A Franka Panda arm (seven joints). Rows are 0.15 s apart.
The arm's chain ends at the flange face. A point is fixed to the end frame.
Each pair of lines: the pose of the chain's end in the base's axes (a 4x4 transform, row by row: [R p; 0 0 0 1], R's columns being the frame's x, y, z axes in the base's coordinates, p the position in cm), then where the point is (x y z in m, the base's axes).
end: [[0.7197 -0.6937 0.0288 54.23], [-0.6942 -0.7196 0.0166 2.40], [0.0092 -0.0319 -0.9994 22.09], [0 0 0 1]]
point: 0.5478 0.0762 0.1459
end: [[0.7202 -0.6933 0.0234 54.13], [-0.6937 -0.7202 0.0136 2.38], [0.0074 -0.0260 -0.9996 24.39], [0 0 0 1]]
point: 0.5464 0.0758 0.1687
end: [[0.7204 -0.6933 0.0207 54.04], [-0.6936 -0.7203 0.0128 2.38], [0.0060 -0.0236 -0.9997 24.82], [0 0 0 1]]
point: 0.5452 0.0758 0.1729
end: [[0.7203 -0.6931 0.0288 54.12], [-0.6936 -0.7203 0.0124 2.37], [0.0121 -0.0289 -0.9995 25.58], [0 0 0 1]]
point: 0.5466 0.0756 0.1806
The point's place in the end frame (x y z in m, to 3 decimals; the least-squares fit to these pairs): -0.033 -0.039 0.076
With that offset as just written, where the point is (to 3 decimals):
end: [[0.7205 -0.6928 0.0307 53.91], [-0.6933 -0.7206 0.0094 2.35], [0.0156 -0.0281 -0.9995 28.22], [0 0 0 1]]
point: 0.545 0.075 0.207
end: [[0.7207 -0.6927 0.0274 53.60], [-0.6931 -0.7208 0.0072 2.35], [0.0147 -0.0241 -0.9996 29.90], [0 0 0 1]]
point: 0.541 0.075 0.223
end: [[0.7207 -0.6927 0.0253 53.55], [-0.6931 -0.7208 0.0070 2.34], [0.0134 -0.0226 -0.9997 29.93], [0 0 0 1]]
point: 0.541 0.075 0.224
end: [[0.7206 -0.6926 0.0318 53.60], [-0.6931 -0.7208 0.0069 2.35], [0.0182 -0.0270 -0.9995 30.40], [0 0 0 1]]
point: 0.542 0.075 0.228
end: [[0.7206 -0.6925 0.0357 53.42], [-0.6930 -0.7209 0.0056 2.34], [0.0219 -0.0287 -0.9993 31.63], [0 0 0 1]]
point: 0.540 0.075 0.241
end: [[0.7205 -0.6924 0.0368 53.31], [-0.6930 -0.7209 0.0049 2.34], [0.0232 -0.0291 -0.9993 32.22], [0 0 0 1]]
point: 0.539 0.075 0.247
